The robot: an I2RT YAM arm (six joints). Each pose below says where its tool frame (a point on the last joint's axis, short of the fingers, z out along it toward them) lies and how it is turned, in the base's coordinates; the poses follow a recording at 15 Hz.
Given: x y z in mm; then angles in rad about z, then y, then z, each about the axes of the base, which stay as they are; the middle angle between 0 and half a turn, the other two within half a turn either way.
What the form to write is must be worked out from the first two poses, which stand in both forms.
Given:
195 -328 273 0.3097 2.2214 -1.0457
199 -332 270 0.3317 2.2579 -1.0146
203 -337 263 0.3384 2.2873 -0.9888
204 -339 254 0.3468 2.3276 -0.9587
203 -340 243 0.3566 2.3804 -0.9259
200 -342 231 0.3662 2.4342 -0.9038
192 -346 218 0.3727 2.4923 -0.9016
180 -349 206 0.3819 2.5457 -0.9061
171 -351 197 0.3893 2.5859 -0.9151
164 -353 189 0.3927 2.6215 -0.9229
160 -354 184 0.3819 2.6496 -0.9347
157 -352 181 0.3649 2.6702 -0.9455
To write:
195 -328 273 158.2 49.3 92.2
199 -332 270 158.4 47.0 93.4
203 -337 263 159.1 45.3 95.2
204 -339 254 160.2 43.1 97.3
203 -340 243 161.6 40.3 99.7
200 -342 231 163.0 37.4 101.4
192 -346 218 164.5 34.3 102.2
180 -349 206 165.8 31.4 102.2
171 -351 197 166.7 29.2 101.8
164 -353 189 167.6 27.3 101.6
160 -354 184 168.7 26.0 101.9
157 -352 181 169.7 25.1 102.6

